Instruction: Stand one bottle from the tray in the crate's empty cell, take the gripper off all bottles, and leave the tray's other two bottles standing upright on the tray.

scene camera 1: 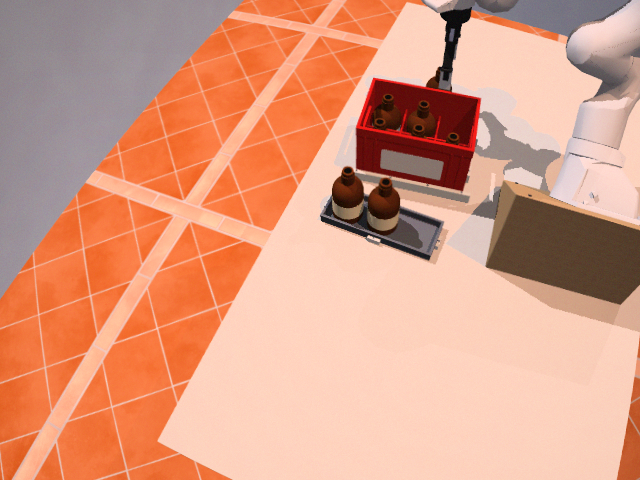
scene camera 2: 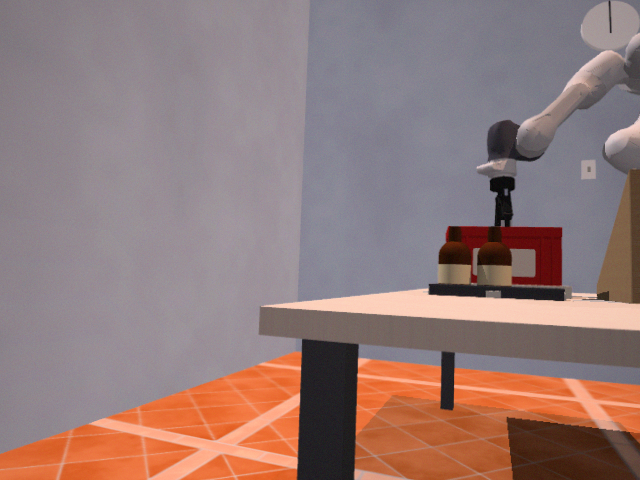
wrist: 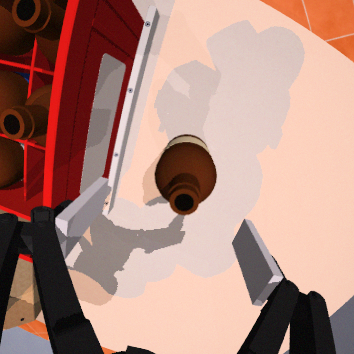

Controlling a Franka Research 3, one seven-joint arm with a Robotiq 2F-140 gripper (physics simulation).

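Note:
The red crate [scene camera 1: 367,152] [scene camera 2: 550,258] [wrist: 107,30] holds several brown bottles. Its back right cell in scene camera 1 is empty. Two brown bottles [scene camera 1: 347,198] [scene camera 1: 383,206] [scene camera 2: 454,258] [scene camera 2: 494,258] stand upright on the dark tray [scene camera 1: 403,246] [scene camera 2: 537,293]. A third brown bottle [scene camera 1: 435,82] [wrist: 186,172] stands upright on the table behind the crate, partly hidden by it and by a finger in scene camera 1. My gripper [scene camera 1: 445,80] [wrist: 173,213] is wide open, with its fingertips near this bottle's neck and holding nothing. In scene camera 2 the crate hides the fingertips.
The crate's wall, with a pale rail along its base, stands close to the finger at the left of the wrist view. A tan block [scene camera 1: 563,248] [scene camera 2: 615,258] stands right of the tray, in front of the arm's base [scene camera 1: 589,170]. The table edge lies left of crate and tray.

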